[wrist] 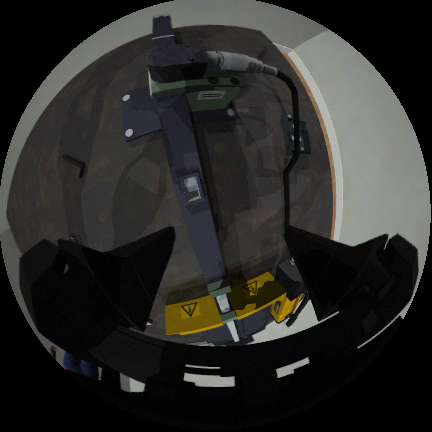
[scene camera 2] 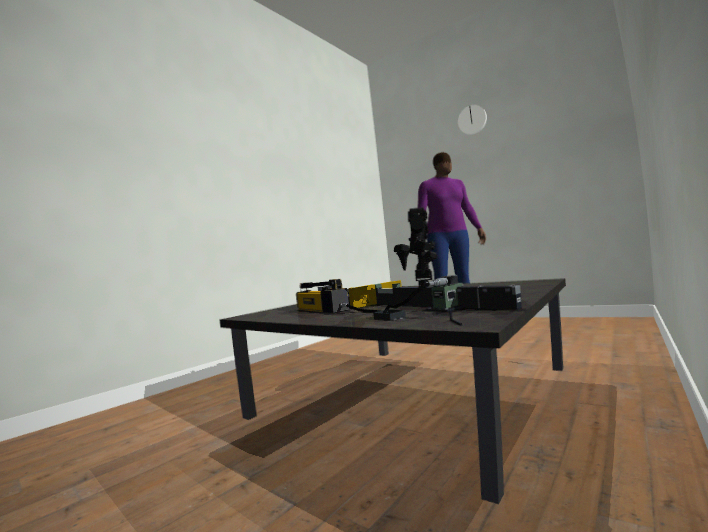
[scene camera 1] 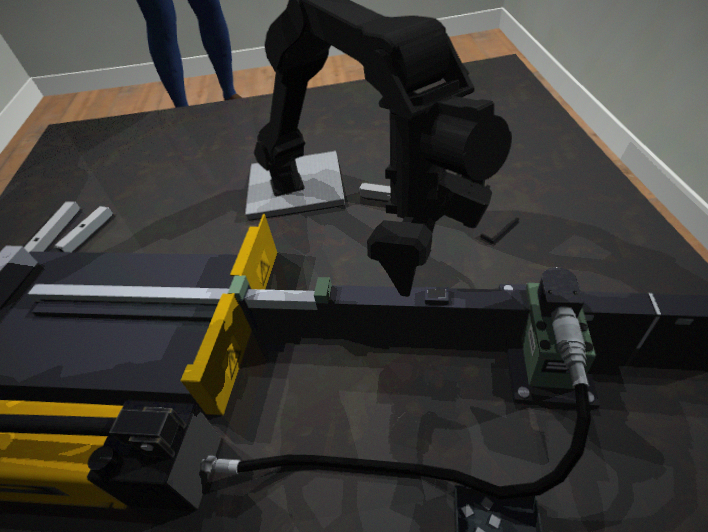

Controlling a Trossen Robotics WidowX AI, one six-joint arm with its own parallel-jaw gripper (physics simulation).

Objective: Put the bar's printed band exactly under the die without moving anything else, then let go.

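Observation:
A long silver bar lies along the dark rail, between yellow guards, with a green block at its right end. I cannot make out a printed band. The green press head stands astride the rail at the right; I cannot make out its die. My gripper is open and empty above the rail, between the green block and the head. In scene camera 1 its far finger is hidden.
A small silver part sits on the rail. Yellow guards flank the bar. A black hose runs to the yellow pump. A loose bar and hex key lie behind.

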